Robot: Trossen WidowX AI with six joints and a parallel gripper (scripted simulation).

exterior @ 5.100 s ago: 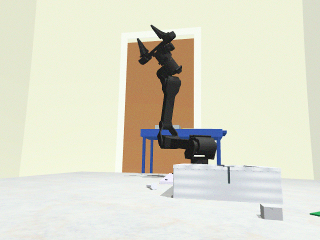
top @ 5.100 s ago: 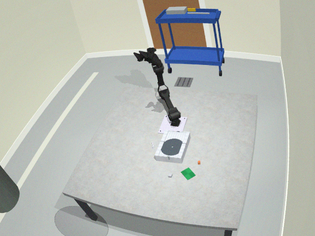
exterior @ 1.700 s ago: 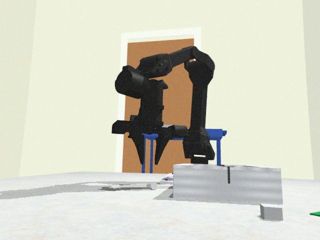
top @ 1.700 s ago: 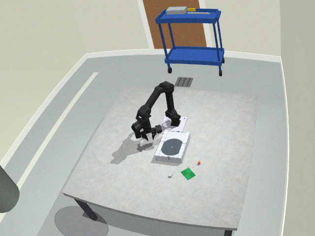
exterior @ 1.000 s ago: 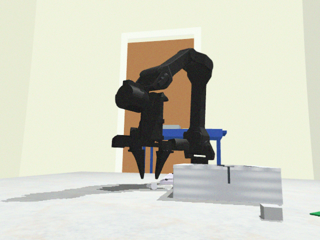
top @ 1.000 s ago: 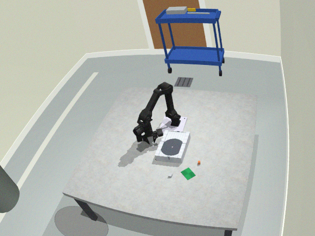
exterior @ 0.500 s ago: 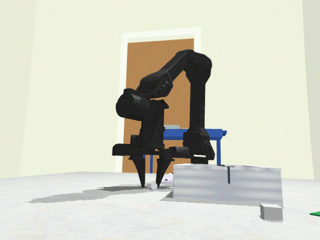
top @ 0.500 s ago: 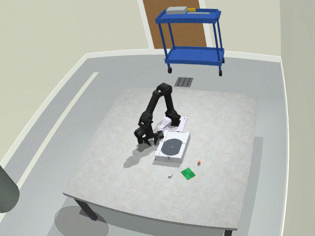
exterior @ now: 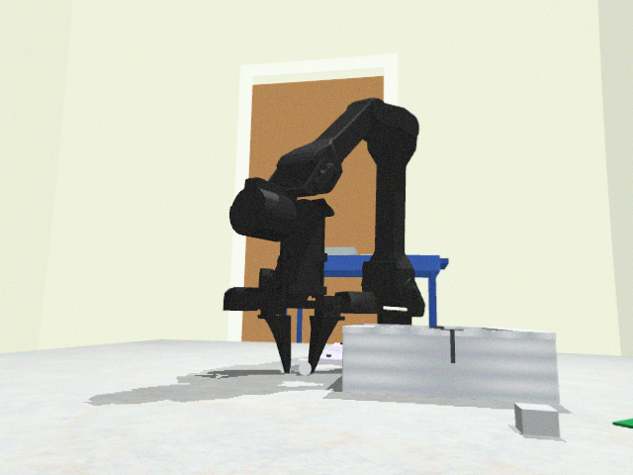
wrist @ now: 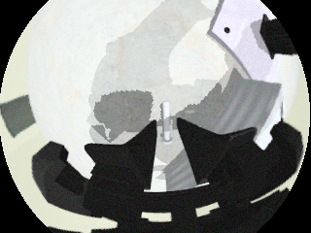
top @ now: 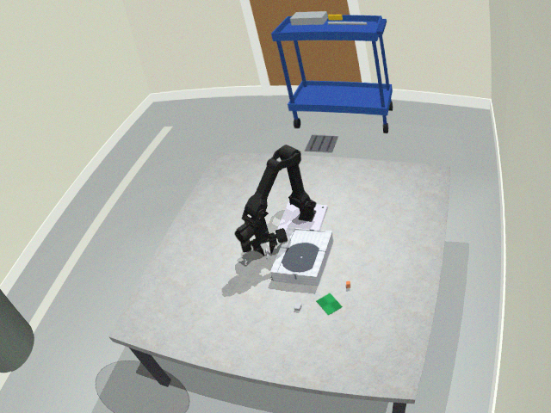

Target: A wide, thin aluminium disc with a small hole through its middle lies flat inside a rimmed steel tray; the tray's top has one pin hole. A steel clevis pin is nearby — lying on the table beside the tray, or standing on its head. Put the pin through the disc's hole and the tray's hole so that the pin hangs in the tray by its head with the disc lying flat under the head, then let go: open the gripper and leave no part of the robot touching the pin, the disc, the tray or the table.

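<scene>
My gripper tip is now 1 cm below the steel clevis pin. Also, from my gripper tip: dark aluminium disc (3 cm ahead, 17 cm to the left, 6 cm above); then small grey block (24 cm ahead, 23 cm to the left, 1 cm above); then rimmed steel tray (1 cm ahead, 16 cm to the left, 4 cm above).
</scene>
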